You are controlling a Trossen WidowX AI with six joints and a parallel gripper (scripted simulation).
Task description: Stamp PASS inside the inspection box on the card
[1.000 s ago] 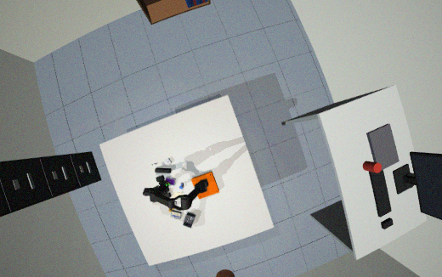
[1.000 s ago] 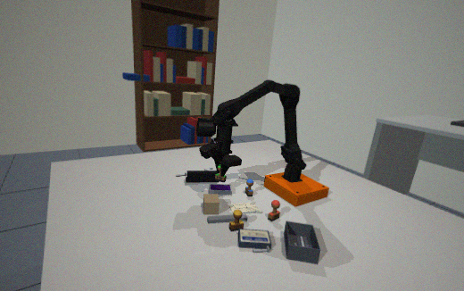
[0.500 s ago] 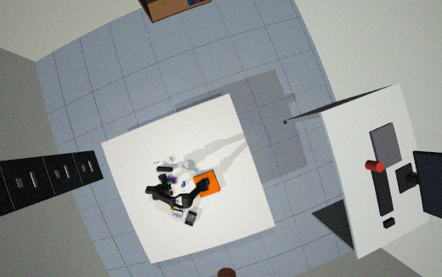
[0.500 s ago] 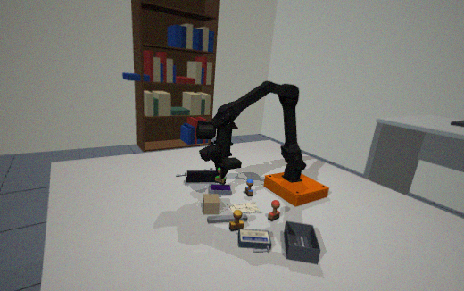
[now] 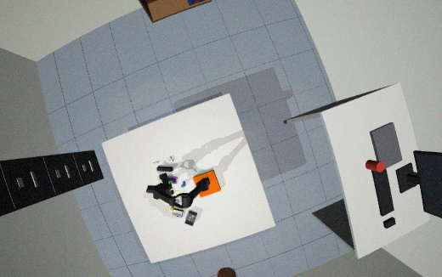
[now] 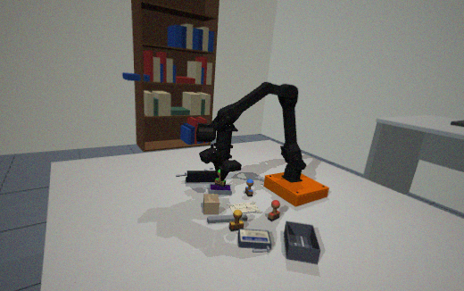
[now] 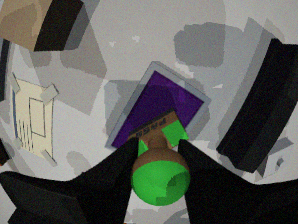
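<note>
My gripper tip is 5 cm above the purple ink pad. From my gripper tip the other things lie so: pale card: 3 cm behind, 15 cm to the left, 5 cm below; then blue-topped stamp: 10 cm behind, 6 cm to the left, 3 cm below; then tan block: 8 cm ahead, 12 cm to the left, 3 cm below.
</note>
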